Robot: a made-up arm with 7 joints. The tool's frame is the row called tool. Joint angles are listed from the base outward.
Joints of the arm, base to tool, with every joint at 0 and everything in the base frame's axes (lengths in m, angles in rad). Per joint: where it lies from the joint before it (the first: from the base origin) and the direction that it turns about. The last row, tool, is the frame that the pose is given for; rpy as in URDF.
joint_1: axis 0 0 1 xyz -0.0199 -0.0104 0.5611
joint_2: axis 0 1 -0.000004 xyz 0.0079 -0.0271 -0.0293
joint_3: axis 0 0 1 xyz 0.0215 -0.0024 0.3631
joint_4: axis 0 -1 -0.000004 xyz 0.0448 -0.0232 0.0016
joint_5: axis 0 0.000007 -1 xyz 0.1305 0.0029 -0.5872
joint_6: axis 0 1 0.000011 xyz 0.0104 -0.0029 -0.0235
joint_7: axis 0 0.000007 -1 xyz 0.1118 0.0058 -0.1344
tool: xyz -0.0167 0.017 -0.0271 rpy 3.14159 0 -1.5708
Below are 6 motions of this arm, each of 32 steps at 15 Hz.
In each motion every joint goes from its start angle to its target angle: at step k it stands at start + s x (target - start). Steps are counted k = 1, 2, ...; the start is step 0. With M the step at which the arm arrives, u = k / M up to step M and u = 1 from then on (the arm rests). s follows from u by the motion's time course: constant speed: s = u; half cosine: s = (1 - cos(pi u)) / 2; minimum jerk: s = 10 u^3 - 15 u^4 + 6 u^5.
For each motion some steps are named. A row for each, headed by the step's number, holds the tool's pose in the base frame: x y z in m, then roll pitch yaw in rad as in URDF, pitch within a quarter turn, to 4 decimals.
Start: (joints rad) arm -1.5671 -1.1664 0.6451 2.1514 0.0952 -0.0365 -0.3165
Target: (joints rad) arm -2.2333 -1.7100 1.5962 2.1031 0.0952 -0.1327 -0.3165
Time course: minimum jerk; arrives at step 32
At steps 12, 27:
12: 0.5263 0.7496 1.1472 0.4550 -0.7858 2.9681
27: 0.9868 0.4327 0.4539 1.7623 -1.2443 1.4073

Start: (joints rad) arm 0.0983 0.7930 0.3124 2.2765 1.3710 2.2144 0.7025
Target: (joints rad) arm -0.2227 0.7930 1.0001 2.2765 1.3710 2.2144 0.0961
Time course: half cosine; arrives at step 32
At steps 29, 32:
29: 0.7411 0.2395 1.0322 -0.8484 1.1881 1.8971
32: 0.7386 0.2365 1.0366 -0.8828 1.1690 1.8655

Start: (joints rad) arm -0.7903 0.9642 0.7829 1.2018 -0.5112 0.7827 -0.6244
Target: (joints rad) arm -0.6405 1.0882 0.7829 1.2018 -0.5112 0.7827 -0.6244
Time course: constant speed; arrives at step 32
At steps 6, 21, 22, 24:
6: 0.6921 0.0276 0.1045 -3.0320 0.3885 -0.6471
21: 0.6679 0.0938 0.0773 -3.0246 0.4462 -0.5739
22: 0.6661 0.0982 0.0756 -3.0241 0.4501 -0.5690
24: 0.6623 0.1068 0.0721 -3.0231 0.4578 -0.5592

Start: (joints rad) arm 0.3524 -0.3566 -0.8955 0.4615 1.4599 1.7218 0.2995
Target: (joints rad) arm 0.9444 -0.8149 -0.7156 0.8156 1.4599 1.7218 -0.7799
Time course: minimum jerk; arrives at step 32
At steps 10, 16, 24, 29, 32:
10: 0.5601 -0.0776 0.5832 1.1048 0.7174 2.6652
16: 0.5658 0.0226 0.7263 0.4479 1.1477 2.1895
24: 0.5097 0.1180 0.9005 -0.9116 0.8928 1.0317
29: 0.4882 0.1328 0.9409 -1.0243 0.7398 0.9624
32: 0.4865 0.1337 0.9438 -1.0308 0.7280 0.9590

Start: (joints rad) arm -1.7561 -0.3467 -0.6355 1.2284 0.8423 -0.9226 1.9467
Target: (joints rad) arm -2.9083 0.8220 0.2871 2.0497 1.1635 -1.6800 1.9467
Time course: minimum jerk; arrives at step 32
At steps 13, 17, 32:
13: -0.6659 -0.2761 1.0991 1.0453 0.0118 -1.9339
17: -0.7283 -0.2878 1.0097 1.0610 -0.0187 -2.1355
32: -0.8583 -0.1271 0.7463 1.3588 -0.0745 -2.6721

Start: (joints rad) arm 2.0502 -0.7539 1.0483 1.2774 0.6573 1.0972 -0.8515
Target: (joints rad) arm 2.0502 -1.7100 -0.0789 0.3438 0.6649 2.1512 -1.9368
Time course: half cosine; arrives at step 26
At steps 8, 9, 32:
8: -0.5915 -0.0307 0.9431 -2.8993 -0.4134 2.2235
9: -0.5598 0.0001 0.9455 -2.9221 -0.3983 2.2232
32: -0.1308 0.1409 0.8137 -2.5328 -0.2503 2.7030

